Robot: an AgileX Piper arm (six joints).
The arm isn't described. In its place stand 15 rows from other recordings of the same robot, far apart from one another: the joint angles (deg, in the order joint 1, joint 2, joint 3, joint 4, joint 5, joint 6), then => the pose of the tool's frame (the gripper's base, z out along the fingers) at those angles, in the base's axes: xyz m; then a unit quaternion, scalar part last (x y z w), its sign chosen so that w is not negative.
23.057, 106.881, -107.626, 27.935, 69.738, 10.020 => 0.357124 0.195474 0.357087 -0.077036 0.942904 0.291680 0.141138
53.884, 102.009, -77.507, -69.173, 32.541, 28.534 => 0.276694 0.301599 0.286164 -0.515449 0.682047 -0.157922 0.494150
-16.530, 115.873, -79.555, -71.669, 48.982, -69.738 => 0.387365 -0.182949 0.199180 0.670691 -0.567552 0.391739 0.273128
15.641, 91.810, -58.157, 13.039, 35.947, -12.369 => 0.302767 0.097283 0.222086 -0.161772 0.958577 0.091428 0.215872
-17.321, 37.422, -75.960, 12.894, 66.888, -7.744 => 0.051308 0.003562 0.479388 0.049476 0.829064 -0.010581 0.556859
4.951, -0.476, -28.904, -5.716, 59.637, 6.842 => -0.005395 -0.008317 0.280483 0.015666 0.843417 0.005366 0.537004
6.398, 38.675, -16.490, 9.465, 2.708, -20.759 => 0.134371 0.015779 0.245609 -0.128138 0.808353 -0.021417 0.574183
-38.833, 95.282, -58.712, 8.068, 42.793, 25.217 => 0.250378 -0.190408 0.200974 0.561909 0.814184 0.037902 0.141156
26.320, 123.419, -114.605, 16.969, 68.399, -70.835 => 0.408053 0.229399 0.259707 -0.711256 0.670842 0.075298 0.196000
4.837, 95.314, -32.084, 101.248, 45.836, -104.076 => 0.253186 0.085679 0.151797 -0.162117 0.856189 0.372995 0.318642
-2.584, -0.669, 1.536, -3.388, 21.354, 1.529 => 0.052455 -0.004328 0.171411 0.013108 0.804717 -0.030457 0.592732
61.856, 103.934, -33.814, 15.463, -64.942, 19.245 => 0.169944 0.271094 0.168012 -0.137235 0.699749 0.419785 0.561515
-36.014, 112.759, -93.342, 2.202, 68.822, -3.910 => 0.328626 -0.234853 0.237013 0.281623 0.957539 -0.002921 0.061630
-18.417, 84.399, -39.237, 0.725, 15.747, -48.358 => 0.254060 -0.084269 0.187526 -0.241834 0.924987 -0.158429 0.246611
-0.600, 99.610, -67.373, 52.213, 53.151, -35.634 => 0.346903 0.053919 0.235113 -0.046681 0.923602 0.331116 0.187463
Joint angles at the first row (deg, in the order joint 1, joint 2, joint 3, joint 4, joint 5, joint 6):
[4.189 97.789 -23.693 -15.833 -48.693 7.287]
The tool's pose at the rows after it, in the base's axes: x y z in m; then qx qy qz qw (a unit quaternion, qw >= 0):
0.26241 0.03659 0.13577 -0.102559 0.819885 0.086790 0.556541
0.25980 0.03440 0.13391 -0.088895 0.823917 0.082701 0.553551
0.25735 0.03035 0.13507 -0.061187 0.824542 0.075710 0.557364
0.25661 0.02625 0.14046 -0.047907 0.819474 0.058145 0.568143
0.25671 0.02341 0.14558 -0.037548 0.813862 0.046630 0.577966
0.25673 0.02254 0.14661 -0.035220 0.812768 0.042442 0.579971
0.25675 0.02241 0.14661 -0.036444 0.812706 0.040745 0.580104
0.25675 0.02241 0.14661 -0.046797 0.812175 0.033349 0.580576
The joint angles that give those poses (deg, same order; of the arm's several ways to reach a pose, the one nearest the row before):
[4.188 97.716 -22.435 -14.537 -49.352 6.953]
[4.188 97.668 -21.730 -12.826 -49.393 6.821]
[4.188 97.031 -20.960 -9.511 -49.739 6.795]
[4.189 95.683 -20.695 -6.148 -49.739 4.738]
[4.188 94.589 -20.695 -3.793 -49.813 3.415]
[4.190 94.364 -20.695 -3.068 -49.812 2.883]
[4.187 94.365 -20.696 -2.970 -49.812 2.591]
[4.187 94.365 -20.696 -2.970 -49.812 1.131]

